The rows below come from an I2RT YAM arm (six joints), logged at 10 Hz.
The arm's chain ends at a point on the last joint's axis. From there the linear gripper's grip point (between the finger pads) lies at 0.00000 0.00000 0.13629 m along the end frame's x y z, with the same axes.
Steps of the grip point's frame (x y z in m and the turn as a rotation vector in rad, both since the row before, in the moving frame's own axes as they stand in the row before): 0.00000 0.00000 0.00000 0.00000 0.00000 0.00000; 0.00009 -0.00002 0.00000 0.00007 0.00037 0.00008; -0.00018 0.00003 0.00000 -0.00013 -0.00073 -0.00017; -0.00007 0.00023 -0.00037 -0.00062 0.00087 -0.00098; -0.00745 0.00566 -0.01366 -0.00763 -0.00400 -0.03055; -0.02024 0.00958 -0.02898 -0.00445 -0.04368 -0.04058; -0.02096 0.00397 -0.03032 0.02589 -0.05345 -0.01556
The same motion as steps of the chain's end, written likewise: 0.00000 0.00000 0.00000 0.00000 0.00000 0.00000; 0.00004 -0.00001 0.00000 0.00007 0.00037 0.00008; -0.00008 0.00001 0.00000 -0.00013 -0.00073 -0.00017; -0.00019 0.00015 -0.00037 -0.00062 0.00087 -0.00098; -0.00692 0.00461 -0.01365 -0.00763 -0.00400 -0.03055; -0.01430 0.00885 -0.02885 -0.00445 -0.04368 -0.04058; -0.01365 0.00744 -0.03008 0.02589 -0.05345 -0.01556
